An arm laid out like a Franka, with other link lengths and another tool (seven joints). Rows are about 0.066 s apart.
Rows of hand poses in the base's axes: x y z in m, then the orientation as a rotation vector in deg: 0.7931, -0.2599, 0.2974, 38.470, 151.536, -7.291; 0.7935, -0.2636, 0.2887, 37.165, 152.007, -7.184; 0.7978, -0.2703, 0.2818, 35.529, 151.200, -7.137; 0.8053, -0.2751, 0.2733, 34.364, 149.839, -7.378; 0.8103, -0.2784, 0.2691, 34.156, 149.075, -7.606; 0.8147, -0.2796, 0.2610, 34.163, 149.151, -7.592; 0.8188, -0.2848, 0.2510, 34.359, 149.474, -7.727; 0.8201, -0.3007, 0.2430, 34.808, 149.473, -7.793; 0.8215, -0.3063, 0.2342, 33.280, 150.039, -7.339; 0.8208, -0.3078, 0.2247, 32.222, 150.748, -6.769; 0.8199, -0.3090, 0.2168, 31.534, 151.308, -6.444; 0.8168, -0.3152, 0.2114, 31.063, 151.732, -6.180; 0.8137, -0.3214, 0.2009, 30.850, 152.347, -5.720
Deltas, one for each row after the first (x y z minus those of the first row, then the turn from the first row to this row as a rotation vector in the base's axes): 0.0004, -0.0037, -0.0087, -0.074, 0.206, 0.978; 0.0047, -0.0104, -0.0156, -0.553, -0.831, 2.013; 0.0122, -0.0152, -0.0241, -1.268, -2.251, 2.618; 0.0172, -0.0185, -0.0283, -1.647, -2.959, 2.634; 0.0216, -0.0197, -0.0364, -1.618, -2.889, 2.640; 0.0257, -0.0249, -0.0464, -1.594, -2.523, 2.523; 0.0270, -0.0408, -0.0544, -1.551, -2.442, 2.199; 0.0284, -0.0464, -0.0632, -1.405, -2.230, 3.407; 0.0277, -0.0479, -0.0727, -1.052, -1.826, 4.317; 0.0268, -0.0491, -0.0806, -0.829, -1.455, 4.911; 0.0237, -0.0553, -0.0860, -0.638, -1.168, 5.327; 0.0206, -0.0615, -0.0965, -0.221, -0.704, 5.612
